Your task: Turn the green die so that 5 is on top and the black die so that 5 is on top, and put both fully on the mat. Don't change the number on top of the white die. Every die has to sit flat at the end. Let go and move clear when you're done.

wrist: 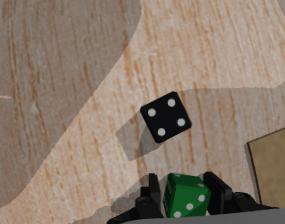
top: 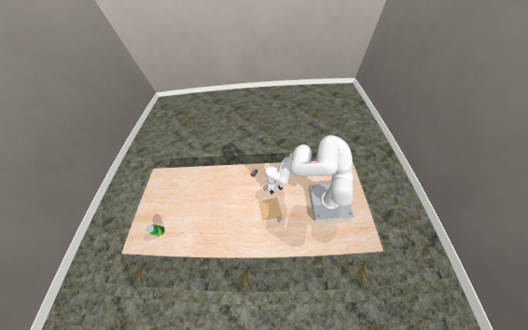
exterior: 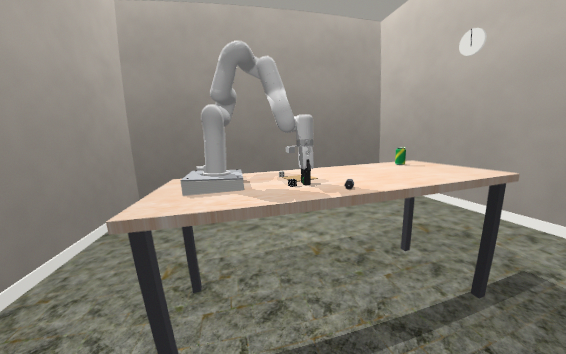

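My gripper is now 10 mm above the green die. The rest, counted from my hand: dark tool 150 mm ahead, 130 mm to the right; tan mat 150 mm to the left, 20 mm below; black die 60 mm behind, 20 mm to the right, 10 mm below.
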